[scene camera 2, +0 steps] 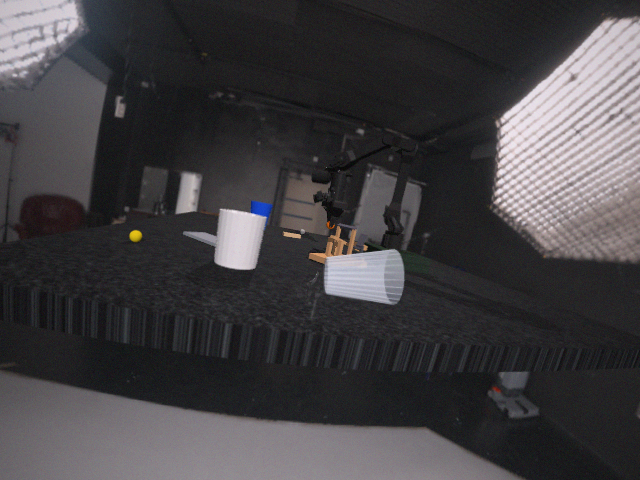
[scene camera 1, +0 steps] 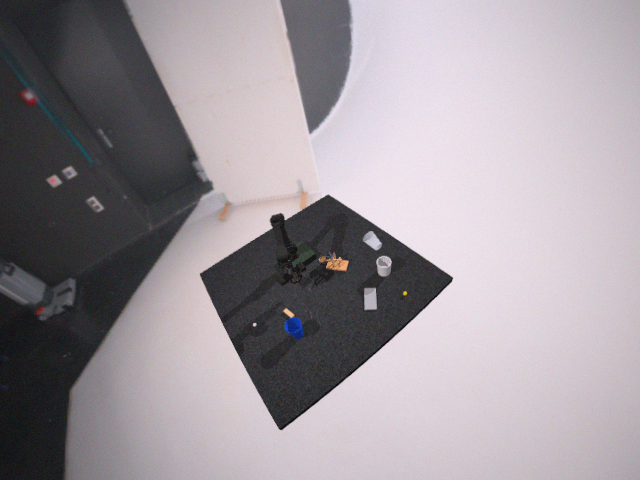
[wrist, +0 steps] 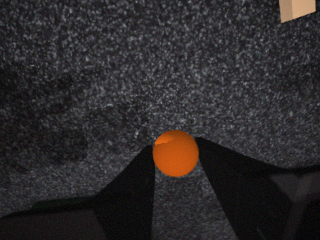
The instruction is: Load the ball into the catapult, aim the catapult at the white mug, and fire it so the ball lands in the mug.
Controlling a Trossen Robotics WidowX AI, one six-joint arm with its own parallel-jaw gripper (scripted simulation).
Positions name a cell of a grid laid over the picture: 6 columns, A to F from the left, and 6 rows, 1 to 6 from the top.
The gripper (scene camera 2: D3) carries an orange ball (wrist: D4). Also in view: a wooden catapult (scene camera 2: D4) and a white mug (scene camera 2: C3).
The gripper is seen too in the wrist view (wrist: D4). Scene camera 1 does not show the orange ball, which is hidden by the gripper. The wrist view misses the wooden catapult: it is out of frame.
